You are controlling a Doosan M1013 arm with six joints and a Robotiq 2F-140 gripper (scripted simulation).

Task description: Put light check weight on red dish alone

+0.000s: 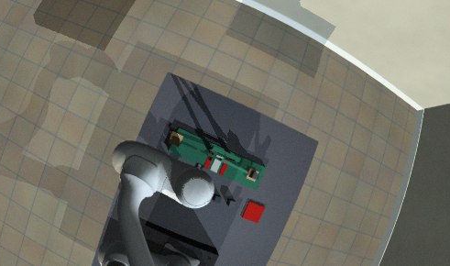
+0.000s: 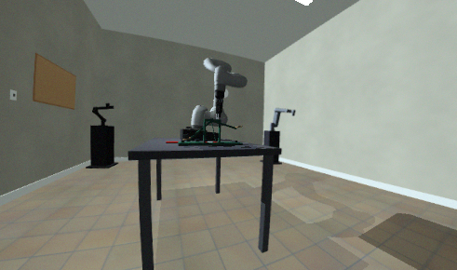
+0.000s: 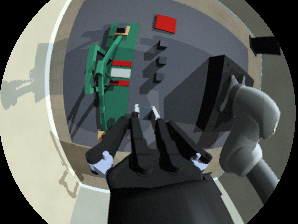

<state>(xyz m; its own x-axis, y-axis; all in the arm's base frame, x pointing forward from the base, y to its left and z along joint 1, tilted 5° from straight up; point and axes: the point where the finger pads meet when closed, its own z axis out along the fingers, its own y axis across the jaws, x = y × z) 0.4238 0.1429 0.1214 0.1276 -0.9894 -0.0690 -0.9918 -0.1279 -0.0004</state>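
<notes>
The red dish lies 1 cm behind my hand, 36 cm to the right of it and 21 cm below it. The rest, counted from my hand: green rocker balance: 12 cm ahead, 7 cm to the right, 12 cm below.
</notes>
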